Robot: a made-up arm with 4 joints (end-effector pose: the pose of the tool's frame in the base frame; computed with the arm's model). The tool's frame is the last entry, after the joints. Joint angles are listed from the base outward.
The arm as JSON. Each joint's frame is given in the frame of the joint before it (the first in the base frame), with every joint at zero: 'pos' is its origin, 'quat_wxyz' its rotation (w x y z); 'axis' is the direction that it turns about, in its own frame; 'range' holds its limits. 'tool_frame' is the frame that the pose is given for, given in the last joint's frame.
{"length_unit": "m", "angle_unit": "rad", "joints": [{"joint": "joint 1", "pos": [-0.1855, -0.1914, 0.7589], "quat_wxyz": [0.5, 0.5, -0.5, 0.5], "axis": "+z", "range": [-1.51, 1.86]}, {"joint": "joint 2", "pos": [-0.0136, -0.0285, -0.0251], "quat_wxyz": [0.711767, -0.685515, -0.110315, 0.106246], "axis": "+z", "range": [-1.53, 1.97]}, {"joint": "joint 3", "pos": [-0.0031, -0.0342, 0.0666], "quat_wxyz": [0.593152, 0.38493, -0.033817, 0.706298], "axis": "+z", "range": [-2.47, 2.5]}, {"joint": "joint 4", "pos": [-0.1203, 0.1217, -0.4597], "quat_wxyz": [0.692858, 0.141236, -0.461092, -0.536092], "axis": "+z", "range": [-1.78, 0.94]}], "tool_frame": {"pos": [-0.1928, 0.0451, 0.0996], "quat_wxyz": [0.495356, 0.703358, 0.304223, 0.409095]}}
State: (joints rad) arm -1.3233 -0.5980 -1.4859 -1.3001
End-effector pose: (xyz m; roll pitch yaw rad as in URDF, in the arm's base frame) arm -0.2535 0.1737 0.7594 2.6636 0.4127 -2.0905
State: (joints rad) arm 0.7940 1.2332 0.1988 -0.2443
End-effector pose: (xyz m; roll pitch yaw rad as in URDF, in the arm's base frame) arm 0.0404 -0.6377 0.9491 1.0246 0.4994 2.5351
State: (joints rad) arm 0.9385 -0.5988 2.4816 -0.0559
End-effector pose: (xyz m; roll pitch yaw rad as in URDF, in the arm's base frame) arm -0.2124 0.0016 1.2636 3.1102 0.7086 -1.6382
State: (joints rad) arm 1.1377 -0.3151 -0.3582 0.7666
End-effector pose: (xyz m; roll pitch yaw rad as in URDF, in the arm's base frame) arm 0.4050 0.0515 0.9798 0.3536 1.5088 -2.4377
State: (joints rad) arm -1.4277 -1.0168 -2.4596 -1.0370
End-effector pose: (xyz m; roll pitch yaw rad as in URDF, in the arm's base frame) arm 0.1046 0.0371 0.7994 1.8720 -0.1295 -2.9804
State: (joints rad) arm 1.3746 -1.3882 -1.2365 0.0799
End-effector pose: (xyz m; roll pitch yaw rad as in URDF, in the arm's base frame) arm -0.4097 0.3712 0.7446 -0.5472 0.6371 -1.3077
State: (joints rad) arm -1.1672 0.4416 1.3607 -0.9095
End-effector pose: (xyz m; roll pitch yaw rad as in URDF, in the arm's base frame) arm -0.0192 -0.3149 0.4045 2.7293 -1.0583 1.9490
